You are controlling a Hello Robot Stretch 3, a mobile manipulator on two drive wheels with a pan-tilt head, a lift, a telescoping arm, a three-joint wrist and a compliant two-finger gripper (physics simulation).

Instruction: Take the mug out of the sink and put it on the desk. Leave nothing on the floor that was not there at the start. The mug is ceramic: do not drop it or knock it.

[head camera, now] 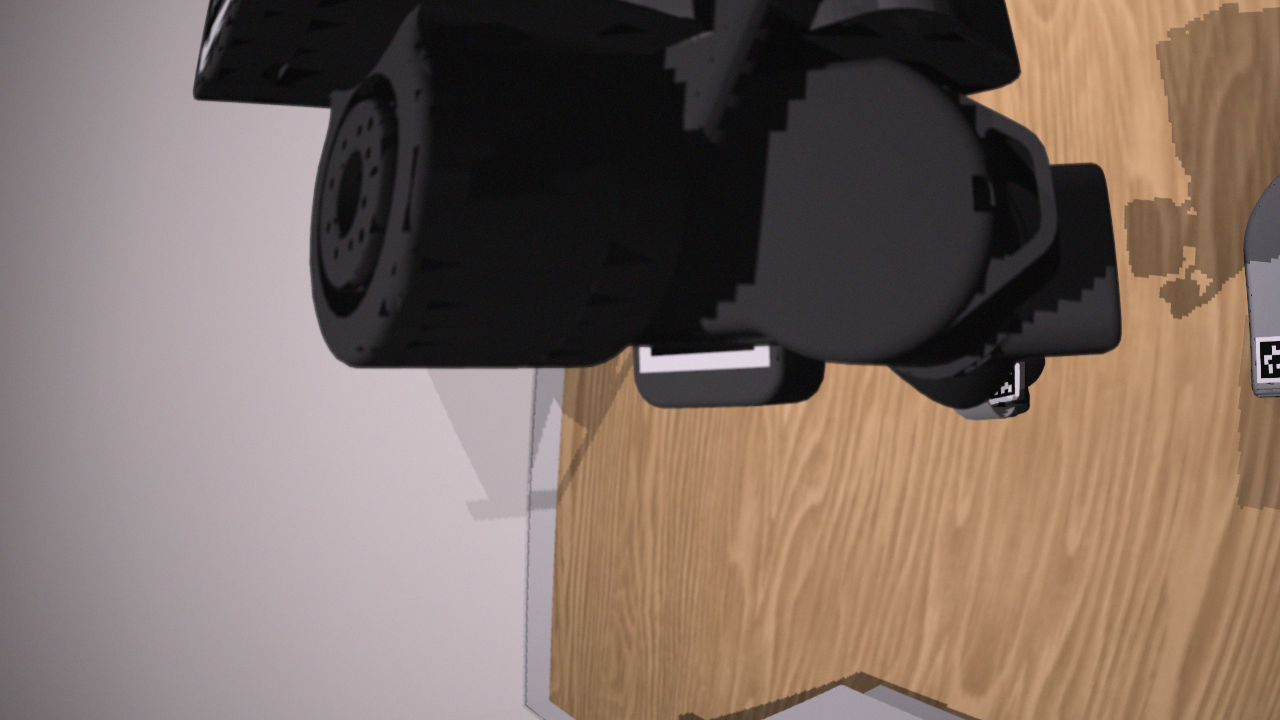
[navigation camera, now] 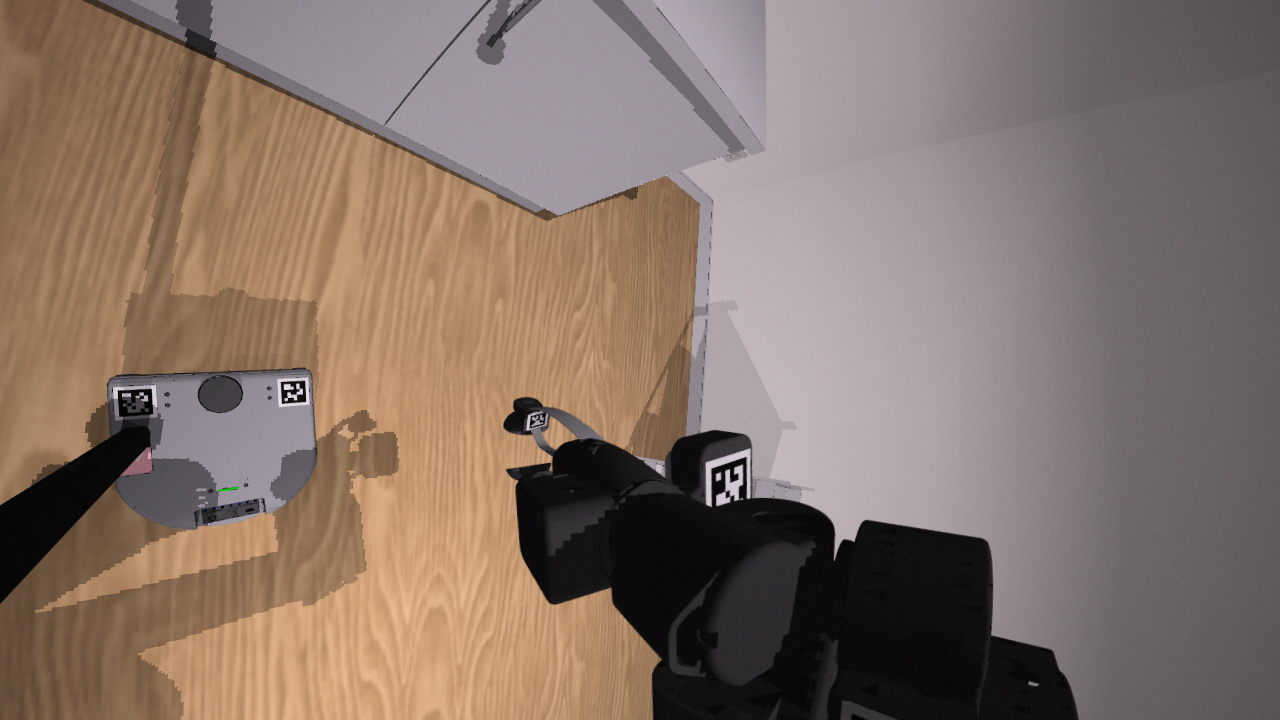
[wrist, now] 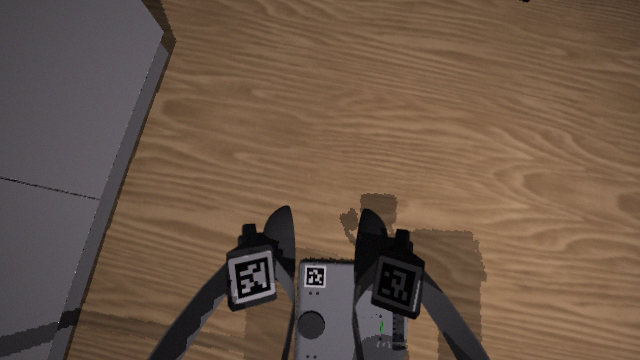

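Pixels of known places: gripper, between the fingertips: (navigation camera: pixel 522 441) (wrist: pixel 325 233); robot's base, origin of its link: (navigation camera: pixel 221 392) (wrist: pixel 314 313).
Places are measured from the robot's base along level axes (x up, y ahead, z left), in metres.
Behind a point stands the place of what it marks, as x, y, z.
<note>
The mug, the sink basin and the desk do not show in these views. My gripper (navigation camera: pixel 528 445) @(0.923, -0.021, -0.223) (wrist: pixel 325 233) @(0.923, -0.021, -0.223) is open, with its two fingertips apart and no object between them. It hangs above the wooden floor, tilted downward. In the head camera view the wrist and arm cover most of the gripper; part of one finger (head camera: pixel 1006 394) @(0.979, 0.012, -0.198) shows. A light grey cabinet (navigation camera: pixel 554 116) @(0.539, 0.618, -0.578) (wrist: pixel 65 100) @(0.405, 0.627, -0.534) with door fronts stands at the top of the navigation view and on the left of the wrist view.
My base (navigation camera: pixel 214 447) @(0.160, -0.101, 0.017) (wrist: pixel 332 300) @(0.160, -0.052, -0.067) (head camera: pixel 1266 295) @(0.160, -0.086, -0.140) stands on the wooden floor (head camera: pixel 805 555) @(0.000, 0.347, -1.144). A pale wall (head camera: pixel 268 537) @(0.867, 0.359, -2.052) (navigation camera: pixel 1074 313) @(1.704, 0.166, -2.019) with a skirting board (head camera: pixel 539 582) @(0.047, 0.544, -2.072) (navigation camera: pixel 705 268) @(0.064, 0.548, -2.072) runs beside the arm. Parts of a pale structure (navigation camera: pixel 778 488) @(0.663, -0.507, -1.582) show behind the wrist, mostly hidden.
</note>
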